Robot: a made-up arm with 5 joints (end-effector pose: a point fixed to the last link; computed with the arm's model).
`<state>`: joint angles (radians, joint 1 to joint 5).
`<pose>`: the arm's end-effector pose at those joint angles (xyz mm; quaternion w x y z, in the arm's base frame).
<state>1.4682 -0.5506 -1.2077 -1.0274 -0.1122</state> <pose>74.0 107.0 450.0 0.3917 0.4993 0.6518 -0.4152</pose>
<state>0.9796 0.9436 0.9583 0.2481 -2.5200</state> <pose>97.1 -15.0 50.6 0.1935 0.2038 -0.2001 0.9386</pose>
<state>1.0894 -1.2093 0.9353 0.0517 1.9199</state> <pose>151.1 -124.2 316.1 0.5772 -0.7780 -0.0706 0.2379</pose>
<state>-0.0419 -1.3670 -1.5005 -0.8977 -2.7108</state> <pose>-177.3 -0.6 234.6 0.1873 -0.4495 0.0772 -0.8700</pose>
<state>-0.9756 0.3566 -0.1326 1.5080 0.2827</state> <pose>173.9 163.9 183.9 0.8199 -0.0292 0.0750 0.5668</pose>
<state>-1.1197 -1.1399 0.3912 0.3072 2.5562</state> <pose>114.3 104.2 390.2 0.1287 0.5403 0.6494 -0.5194</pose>
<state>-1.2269 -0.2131 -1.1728 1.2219 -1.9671</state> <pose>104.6 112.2 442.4 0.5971 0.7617 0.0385 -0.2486</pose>
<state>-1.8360 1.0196 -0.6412 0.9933 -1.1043</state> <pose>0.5 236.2 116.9 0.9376 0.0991 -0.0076 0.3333</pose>
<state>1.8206 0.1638 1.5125 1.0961 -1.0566</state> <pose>90.2 18.9 129.7 0.0888 0.1979 0.5295 -0.8201</pose>
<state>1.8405 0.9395 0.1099 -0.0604 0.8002</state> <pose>27.1 -210.6 65.6 0.8195 -0.2761 -0.0778 -0.4962</pose>
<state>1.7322 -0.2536 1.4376 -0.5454 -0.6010</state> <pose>63.4 -133.7 131.4 0.3312 -0.2315 -0.3852 -0.8297</pose>
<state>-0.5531 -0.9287 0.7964 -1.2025 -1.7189</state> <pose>165.2 67.4 371.9 0.0967 0.9106 -0.3963 -0.0672</pose>
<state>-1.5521 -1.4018 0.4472 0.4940 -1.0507</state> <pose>66.4 76.8 388.6 0.5136 0.8245 -0.2062 0.1183</pose>
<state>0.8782 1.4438 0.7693 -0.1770 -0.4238</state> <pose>83.1 5.9 19.9 0.7595 0.0465 0.2258 -0.6083</pose>
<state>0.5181 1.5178 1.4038 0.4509 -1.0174</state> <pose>-0.6 54.6 172.5 0.4361 -0.2121 0.7546 -0.4420</pose>
